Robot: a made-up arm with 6 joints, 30 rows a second.
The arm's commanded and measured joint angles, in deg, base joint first. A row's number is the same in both.
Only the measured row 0 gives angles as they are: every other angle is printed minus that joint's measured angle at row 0.
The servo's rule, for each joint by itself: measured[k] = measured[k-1] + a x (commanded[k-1-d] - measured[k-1]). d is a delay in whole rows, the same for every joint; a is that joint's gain. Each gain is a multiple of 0.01, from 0.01 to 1. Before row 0 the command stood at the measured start. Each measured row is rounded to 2 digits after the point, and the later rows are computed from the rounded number. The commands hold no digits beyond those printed.
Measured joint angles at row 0:
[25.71 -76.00 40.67 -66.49 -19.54 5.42]
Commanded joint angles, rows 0 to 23:
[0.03 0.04 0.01 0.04 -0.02 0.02]
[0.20 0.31 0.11 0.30 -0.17 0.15]
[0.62 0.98 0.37 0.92 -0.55 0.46]
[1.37 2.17 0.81 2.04 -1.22 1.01]
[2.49 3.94 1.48 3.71 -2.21 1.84]
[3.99 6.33 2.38 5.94 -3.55 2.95]
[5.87 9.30 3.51 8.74 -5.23 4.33]
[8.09 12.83 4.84 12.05 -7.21 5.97]
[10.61 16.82 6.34 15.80 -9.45 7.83]
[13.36 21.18 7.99 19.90 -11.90 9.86]
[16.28 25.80 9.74 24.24 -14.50 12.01]
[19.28 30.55 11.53 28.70 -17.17 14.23]
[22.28 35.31 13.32 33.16 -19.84 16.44]
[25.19 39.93 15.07 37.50 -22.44 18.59]
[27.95 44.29 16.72 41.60 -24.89 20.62]
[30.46 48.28 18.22 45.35 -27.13 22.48]
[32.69 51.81 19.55 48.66 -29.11 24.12]
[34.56 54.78 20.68 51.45 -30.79 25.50]
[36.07 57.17 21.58 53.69 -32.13 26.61]
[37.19 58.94 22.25 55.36 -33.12 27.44]
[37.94 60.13 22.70 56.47 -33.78 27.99]
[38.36 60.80 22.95 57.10 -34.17 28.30]
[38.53 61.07 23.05 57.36 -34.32 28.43]
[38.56 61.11 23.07 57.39 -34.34 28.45]
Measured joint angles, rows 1 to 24:
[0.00 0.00 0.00 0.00 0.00 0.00]
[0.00 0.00 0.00 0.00 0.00 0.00]
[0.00 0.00 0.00 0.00 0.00 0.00]
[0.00 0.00 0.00 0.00 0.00 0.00]
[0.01 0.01 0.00 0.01 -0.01 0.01]
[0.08 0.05 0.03 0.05 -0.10 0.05]
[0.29 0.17 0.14 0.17 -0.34 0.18]
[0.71 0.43 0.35 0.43 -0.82 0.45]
[1.40 0.89 0.70 0.89 -1.57 0.89]
[2.41 1.60 1.22 1.60 -2.64 1.55]
[3.76 2.60 1.93 2.60 -4.04 2.44]
[5.45 3.93 2.83 3.92 -5.75 3.57]
[7.46 5.61 3.92 5.58 -7.75 4.93]
[9.76 7.63 5.18 7.58 -9.99 6.51]
[12.30 9.99 6.59 9.91 -12.43 8.27]
[15.02 12.66 8.12 12.54 -14.99 10.18]
[17.85 15.60 9.73 15.43 -17.61 12.18]
[20.71 18.76 11.39 18.52 -20.22 14.23]
[23.53 22.08 13.04 21.75 -22.74 16.27]
[26.23 25.49 14.65 25.05 -25.11 18.26]
[28.75 28.91 16.17 28.36 -27.27 20.14]
[31.02 32.27 17.57 31.59 -29.17 21.86]
[32.99 35.51 18.81 34.68 -30.77 23.38]
[34.63 38.56 19.88 37.58 -32.04 24.68]
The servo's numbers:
d 4
a 0.39 0.13 0.31 0.14 0.54 0.32

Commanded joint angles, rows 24 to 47:
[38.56 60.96 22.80 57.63 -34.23 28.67]
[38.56 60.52 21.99 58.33 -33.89 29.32]
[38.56 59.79 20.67 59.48 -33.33 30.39]
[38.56 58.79 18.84 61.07 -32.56 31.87]
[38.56 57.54 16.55 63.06 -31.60 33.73]
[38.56 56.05 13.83 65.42 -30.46 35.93]
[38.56 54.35 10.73 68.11 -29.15 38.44]
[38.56 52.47 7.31 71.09 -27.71 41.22]
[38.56 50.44 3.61 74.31 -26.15 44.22]
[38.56 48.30 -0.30 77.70 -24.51 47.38]
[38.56 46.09 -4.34 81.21 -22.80 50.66]
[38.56 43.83 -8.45 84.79 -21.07 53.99]
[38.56 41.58 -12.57 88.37 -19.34 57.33]
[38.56 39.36 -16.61 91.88 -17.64 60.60]
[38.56 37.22 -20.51 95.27 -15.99 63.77]
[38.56 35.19 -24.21 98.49 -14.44 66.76]
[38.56 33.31 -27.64 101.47 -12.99 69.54]
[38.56 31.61 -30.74 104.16 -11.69 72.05]
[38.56 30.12 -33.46 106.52 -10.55 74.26]
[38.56 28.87 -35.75 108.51 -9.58 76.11]
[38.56 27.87 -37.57 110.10 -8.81 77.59]
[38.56 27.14 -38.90 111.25 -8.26 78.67]
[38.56 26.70 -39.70 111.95 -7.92 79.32]
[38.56 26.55 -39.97 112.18 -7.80 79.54]
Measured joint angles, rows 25 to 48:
[35.92 41.36 20.75 40.22 -32.98 25.74]
[36.87 43.89 21.43 42.58 -33.62 26.56]
[37.52 46.12 21.93 44.65 -34.00 27.16]
[37.93 48.07 22.28 46.43 -34.18 27.57]
[38.18 49.75 22.44 48.00 -34.21 27.92]
[38.33 51.15 22.30 49.45 -34.04 28.37]
[38.42 52.27 21.79 50.85 -33.66 29.02]
[38.47 53.12 20.88 52.28 -33.07 29.93]
[38.51 53.69 19.54 53.79 -32.28 31.15]
[38.53 54.00 17.77 55.42 -31.30 32.68]
[38.54 54.05 15.59 57.20 -30.14 34.52]
[38.55 53.84 13.02 59.14 -28.83 36.66]
[38.55 53.40 10.10 61.26 -27.38 39.08]
[38.55 52.74 6.88 63.56 -25.83 41.74]
[38.55 51.88 3.40 66.03 -24.19 44.59]
[38.55 50.83 -0.27 68.66 -22.51 47.60]
[38.55 49.63 -4.08 71.42 -20.80 50.71]
[38.55 48.29 -7.96 74.28 -19.09 53.87]
[38.55 46.85 -11.85 77.22 -17.42 57.04]
[38.55 45.33 -15.68 80.20 -15.81 60.15]
[38.55 43.77 -19.39 83.18 -14.29 63.15]
[38.55 42.19 -22.91 86.12 -12.89 66.00]
[38.55 40.62 -26.18 88.98 -11.63 68.64]
[38.55 39.09 -29.15 91.71 -10.52 71.03]

